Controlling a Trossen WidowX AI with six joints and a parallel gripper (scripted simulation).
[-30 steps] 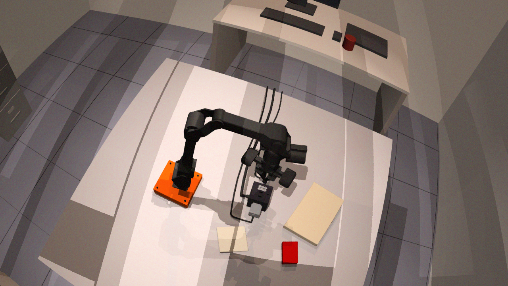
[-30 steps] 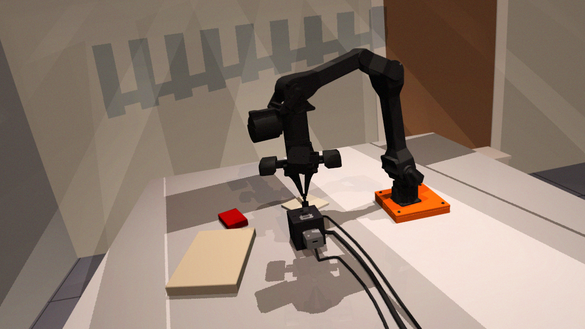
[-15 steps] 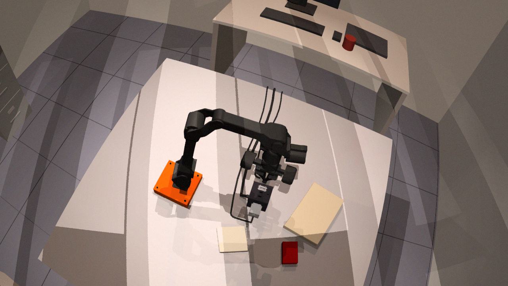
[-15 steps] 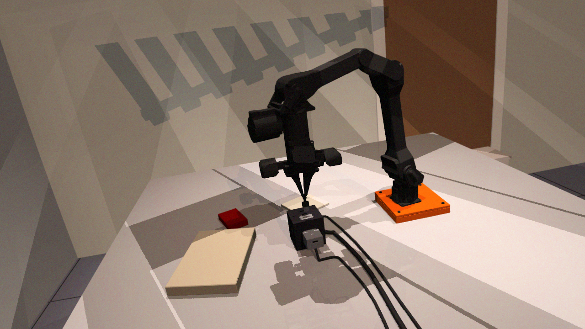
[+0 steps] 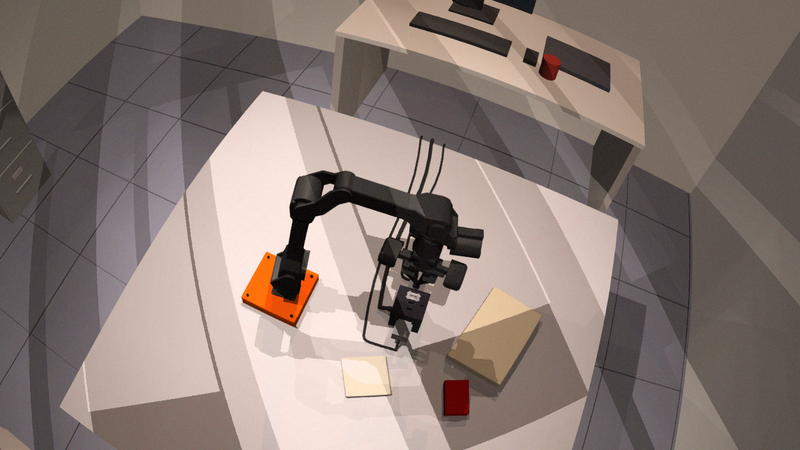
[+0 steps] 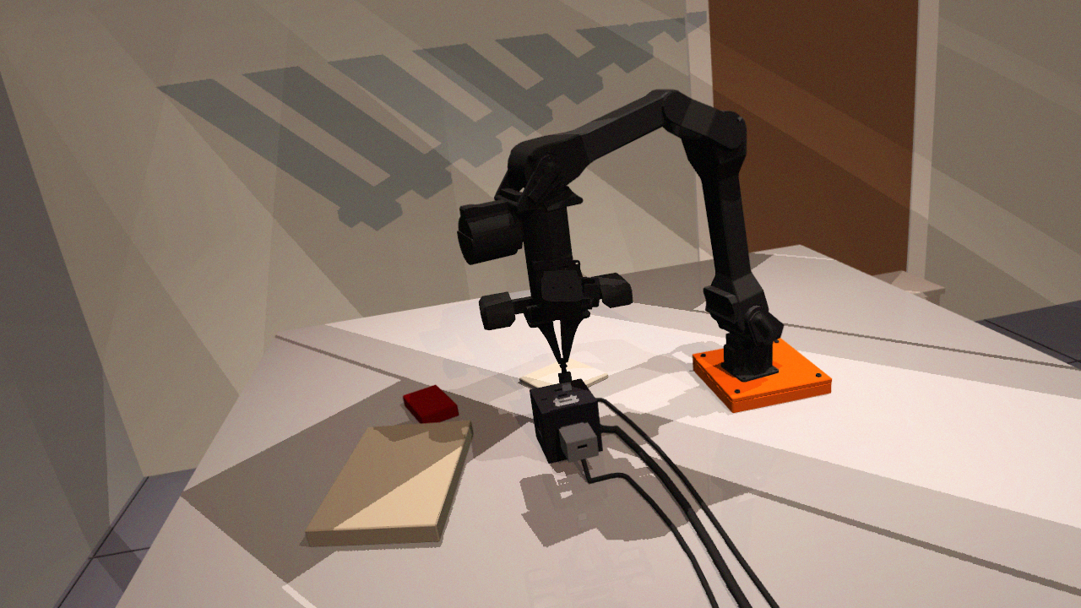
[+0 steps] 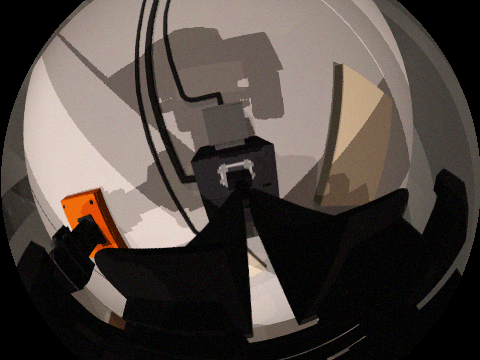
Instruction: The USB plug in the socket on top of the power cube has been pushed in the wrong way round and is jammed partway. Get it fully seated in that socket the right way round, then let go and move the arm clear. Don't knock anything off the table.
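The USB plug is 20 mm below my gripper tip. From my gripper tip the other things lie so: tan board (230 mm ahead, 30 mm to the right, 120 mm below); then USB socket (10 mm to the right, 60 mm below); then white pad (60 mm behind, 220 mm to the right, 130 mm below).
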